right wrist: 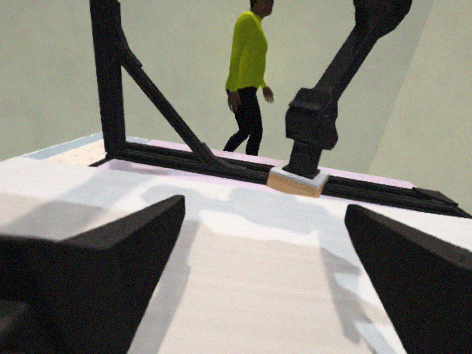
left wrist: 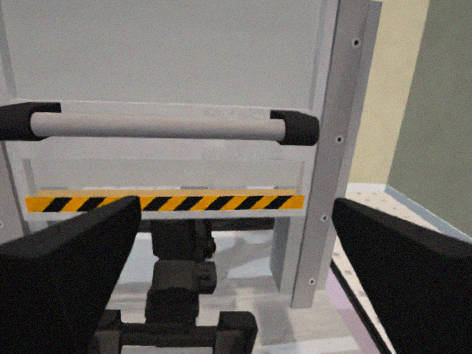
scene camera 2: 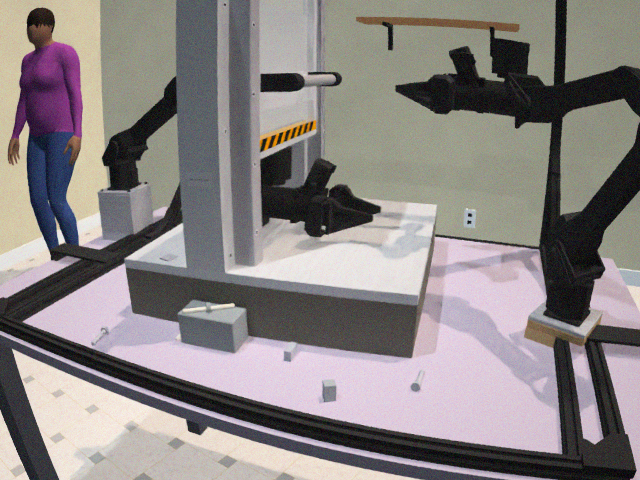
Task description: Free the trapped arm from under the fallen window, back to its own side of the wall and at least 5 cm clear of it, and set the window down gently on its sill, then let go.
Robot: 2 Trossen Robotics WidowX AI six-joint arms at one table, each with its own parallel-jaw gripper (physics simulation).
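Frame: origin at the left arm's base, x right, y back, z down, level; metres.
Seen in the pictures: left gripper, fingertip midpoint: point(left wrist: 238, 207) point(scene camera 2: 401, 87); right gripper, fingertip midpoint: point(right wrist: 264, 207) point(scene camera 2: 377, 213); left arm's base at its link origin: point(right wrist: 301, 170) point(scene camera 2: 567, 313); right arm's base at its link origin: point(scene camera 2: 124, 187).
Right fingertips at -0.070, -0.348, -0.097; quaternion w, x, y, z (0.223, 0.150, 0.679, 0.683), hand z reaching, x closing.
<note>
Pixels of each thing's top centre, then the offset from my right fingertips to it, as dx, dy, dz. "spot": a spot on its surface instead.
- window at a spot on its surface: point(left wrist: 165, 60) point(scene camera 2: 289, 48) spot: -0.080, -0.133, -0.284
- grey handle bar at its top centre: point(left wrist: 165, 115) point(scene camera 2: 315, 74) -0.054, -0.096, -0.237
- striped lower strip at a spot on its surface: point(left wrist: 170, 204) point(scene camera 2: 289, 134) spot: -0.079, -0.133, -0.130
The window point(scene camera 2: 286, 46) point(left wrist: 165, 60) hangs partway down in its wall frame point(scene camera 2: 201, 155) point(left wrist: 327, 150), with a grey handle bar point(scene camera 2: 321, 79) point(left wrist: 160, 126) and a striped lower strip point(scene camera 2: 289, 135) point(left wrist: 170, 204). The right arm point(scene camera 2: 284, 201) point(left wrist: 175, 285) passes through the opening under the strip; whether they touch cannot be told. My right gripper point(scene camera 2: 375, 213) point(right wrist: 264, 207) is open and empty, low above the white slab point(scene camera 2: 336, 273) point(right wrist: 250, 300) on the picture's right side of the wall. My left gripper point(scene camera 2: 397, 88) point(left wrist: 238, 207) is open and empty, apart from the handle bar, to its right in the scene view.
A grey block point(scene camera 2: 212, 329) with a pale rod on top stands before the slab. Small grey blocks point(scene camera 2: 290, 351) point(scene camera 2: 329, 390) and bolts point(scene camera 2: 417, 380) point(scene camera 2: 100, 335) lie on the table. A wooden shelf point(scene camera 2: 439, 23) is on the back wall. A black upright post point(scene camera 2: 559, 51) point(right wrist: 109, 85) stands behind the left arm.
</note>
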